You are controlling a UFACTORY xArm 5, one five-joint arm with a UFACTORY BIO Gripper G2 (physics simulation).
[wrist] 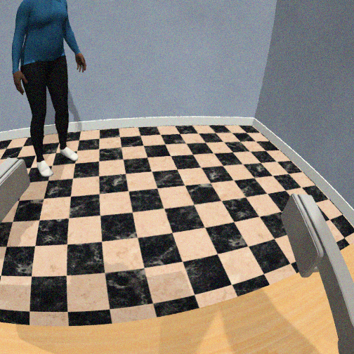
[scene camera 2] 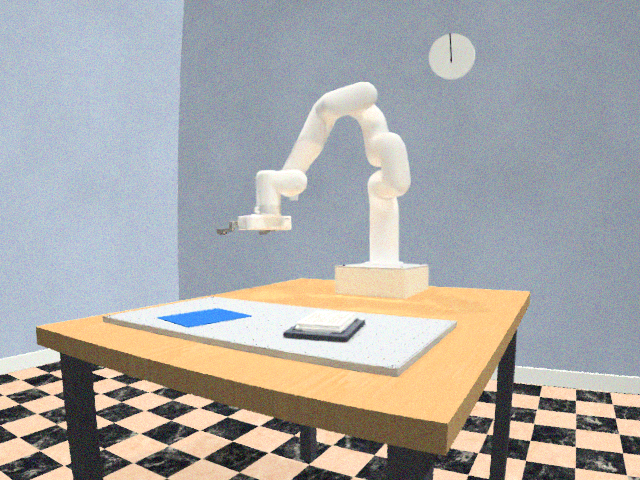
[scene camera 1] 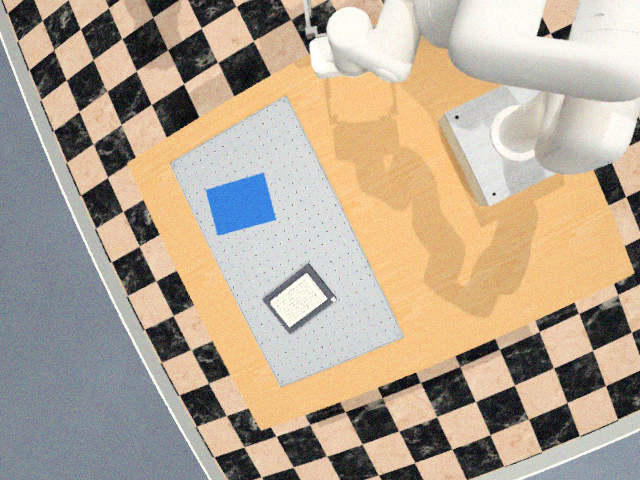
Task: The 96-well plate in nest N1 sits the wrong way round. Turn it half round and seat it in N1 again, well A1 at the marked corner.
Labels:
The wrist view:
my gripper: 149, 188
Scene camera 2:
my gripper: 240, 231
white 96-well plate: 320, 321
dark nest N1: 354, 327
flat blue rectangle: 192, 319
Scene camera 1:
white 96-well plate: 303, 296
dark nest N1: 315, 277
flat blue rectangle: 244, 203

